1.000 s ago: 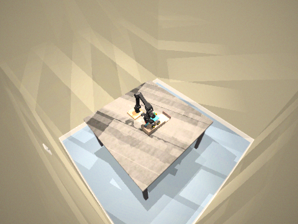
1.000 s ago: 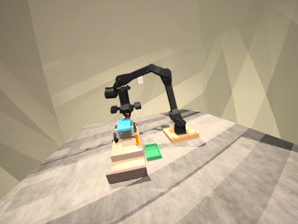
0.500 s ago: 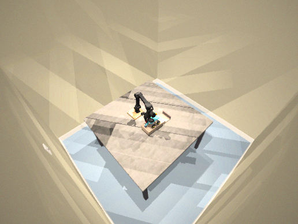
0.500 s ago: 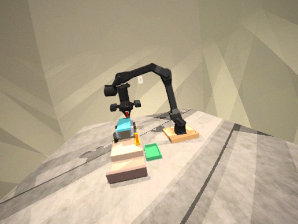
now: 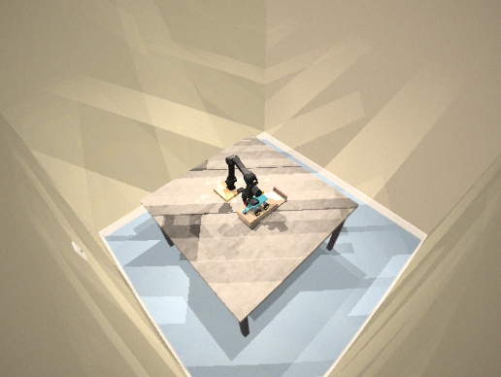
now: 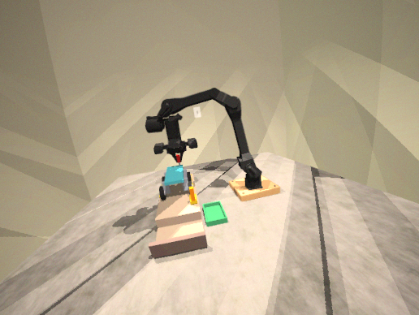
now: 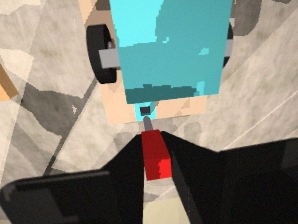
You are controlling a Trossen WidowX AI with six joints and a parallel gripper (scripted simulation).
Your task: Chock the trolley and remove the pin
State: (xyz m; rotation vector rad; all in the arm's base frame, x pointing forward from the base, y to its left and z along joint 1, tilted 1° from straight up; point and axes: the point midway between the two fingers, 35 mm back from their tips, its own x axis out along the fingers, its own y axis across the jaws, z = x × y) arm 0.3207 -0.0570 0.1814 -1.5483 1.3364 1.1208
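The green tray is 200 mm to the left of my gripper tip, 180 mm below it and 130 mm behind it. The rest, counted from my gripper tip: tan ramp (120 mm below, 110 mm to the left, 10 mm ahead); then red-headed stop pin (right at my gripper tip); then trolley (100 mm to the left, 60 mm below, 10 mm ahead).
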